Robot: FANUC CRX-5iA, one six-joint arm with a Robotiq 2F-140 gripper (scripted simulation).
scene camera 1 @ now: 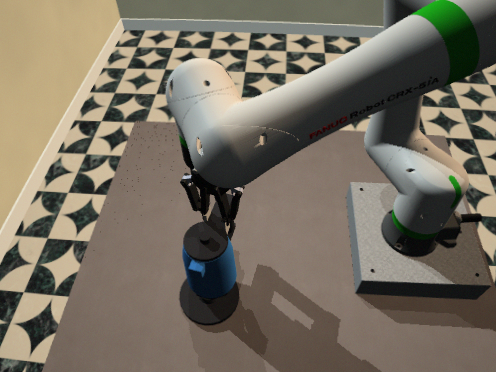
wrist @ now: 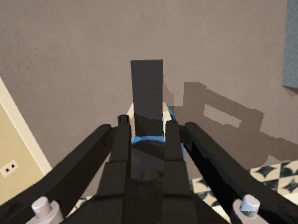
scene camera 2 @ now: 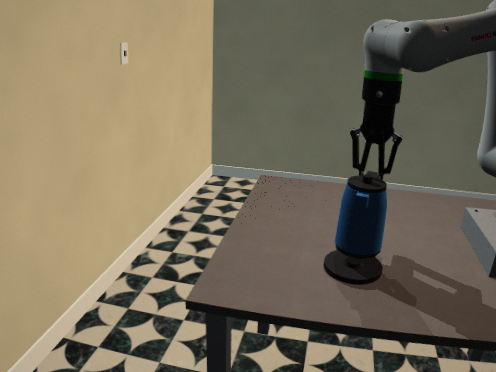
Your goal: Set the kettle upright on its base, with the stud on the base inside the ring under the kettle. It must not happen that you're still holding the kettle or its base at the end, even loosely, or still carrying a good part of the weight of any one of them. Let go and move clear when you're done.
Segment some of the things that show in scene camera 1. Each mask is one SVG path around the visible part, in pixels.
My gripper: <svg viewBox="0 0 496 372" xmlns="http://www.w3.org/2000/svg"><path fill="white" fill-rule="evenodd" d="M190 169L191 175L185 173L180 183L186 190L192 209L200 211L203 220L208 221L211 214L211 207L209 206L210 194L214 195L222 216L222 227L228 234L230 221L236 218L240 198L245 186L238 188L217 187L204 180L199 173L194 174L193 170ZM228 190L231 190L233 197L231 210L226 194Z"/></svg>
A blue kettle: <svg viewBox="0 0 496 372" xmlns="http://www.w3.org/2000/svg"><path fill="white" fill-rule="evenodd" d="M217 201L214 204L208 221L199 222L191 226L183 238L183 260L186 273L188 274L189 286L197 296L210 300L226 296L235 285L237 277L233 246L230 242L236 223L234 223L234 220L230 221L230 228L227 234L226 230L222 227L222 216ZM227 194L231 210L231 203L233 197L231 194Z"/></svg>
A black round base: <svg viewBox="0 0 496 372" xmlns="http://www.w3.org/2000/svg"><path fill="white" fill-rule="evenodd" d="M183 282L179 293L180 305L184 314L194 323L205 326L217 325L227 320L235 312L239 303L237 282L235 282L235 285L226 296L214 300L197 296L189 287L187 278Z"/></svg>
